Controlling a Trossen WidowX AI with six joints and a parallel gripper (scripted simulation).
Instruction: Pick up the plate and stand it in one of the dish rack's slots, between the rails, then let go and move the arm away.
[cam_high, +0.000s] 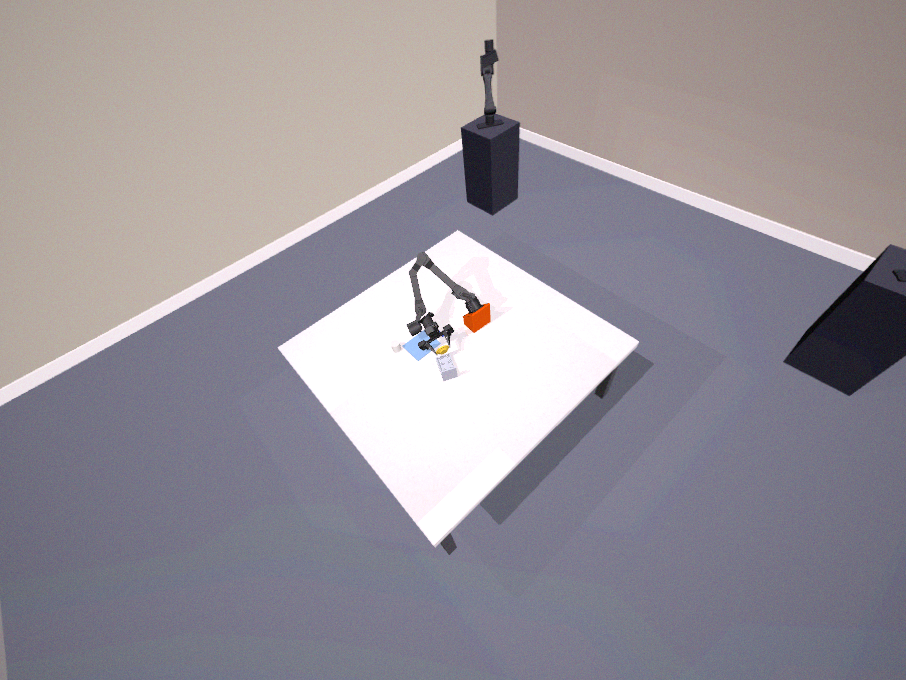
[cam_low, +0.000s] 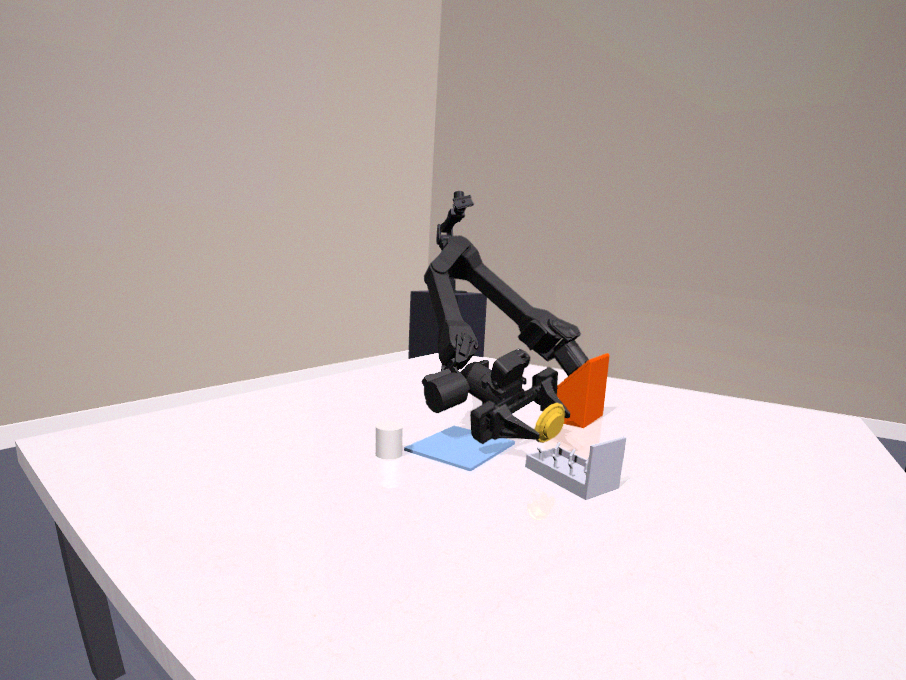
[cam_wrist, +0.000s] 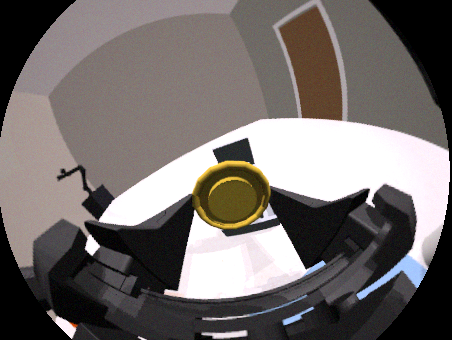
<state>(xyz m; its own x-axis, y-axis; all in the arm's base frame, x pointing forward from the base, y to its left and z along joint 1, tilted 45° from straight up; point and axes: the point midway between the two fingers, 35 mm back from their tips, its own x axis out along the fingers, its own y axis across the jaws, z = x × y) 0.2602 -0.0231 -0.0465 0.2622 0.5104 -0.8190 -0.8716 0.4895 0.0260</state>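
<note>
Right now my gripper tip is 3 cm short of the grey dish rack, 4 cm to the right of it and 4 cm above it. Round my gripper tip: blue spoon 9 cm behind, 16 cm to the right, 6 cm below; then yellow plate 1 cm to the right; then grey cup 13 cm ahead, 23 cm to the right, 4 cm below.
</note>
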